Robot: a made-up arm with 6 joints.
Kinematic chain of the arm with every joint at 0, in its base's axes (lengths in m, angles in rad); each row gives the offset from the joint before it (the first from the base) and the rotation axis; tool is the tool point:
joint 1: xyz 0 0 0.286 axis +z
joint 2: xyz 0 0 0 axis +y
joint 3: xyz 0 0 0.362 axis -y
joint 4: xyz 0 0 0 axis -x
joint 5: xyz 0.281 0 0 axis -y
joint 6: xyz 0 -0.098 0 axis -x
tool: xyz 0 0 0
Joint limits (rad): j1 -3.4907..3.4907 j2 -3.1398..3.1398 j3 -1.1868..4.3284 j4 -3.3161..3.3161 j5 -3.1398..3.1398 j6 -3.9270..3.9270
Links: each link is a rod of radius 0.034 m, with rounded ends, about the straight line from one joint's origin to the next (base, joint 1, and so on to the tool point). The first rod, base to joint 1, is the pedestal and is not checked.
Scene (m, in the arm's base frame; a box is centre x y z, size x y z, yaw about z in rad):
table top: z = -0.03
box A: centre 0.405 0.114 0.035 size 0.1 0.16 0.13 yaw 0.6
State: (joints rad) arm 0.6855 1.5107 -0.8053 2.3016 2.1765 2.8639
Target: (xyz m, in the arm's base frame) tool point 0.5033 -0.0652 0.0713
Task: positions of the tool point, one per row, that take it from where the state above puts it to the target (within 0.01 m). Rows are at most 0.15 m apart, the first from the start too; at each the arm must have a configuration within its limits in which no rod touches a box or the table.
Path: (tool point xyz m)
1: 0.2169 0.2029 0.1139
2: 0.2904 0.1809 0.1934
3: 0.3391 0.1340 0.2840
4: 0.3542 0.0752 0.3790
5: 0.3340 0.0199 0.4710
6: 0.2837 -0.0174 0.5532
7: 0.3671 -0.0435 0.5040
8: 0.4393 -0.0620 0.4256
9: 0.4911 -0.0713 0.3224
10: 0.5144 -0.0718 0.2012
11: 0.5033 -0.0652 0.0713

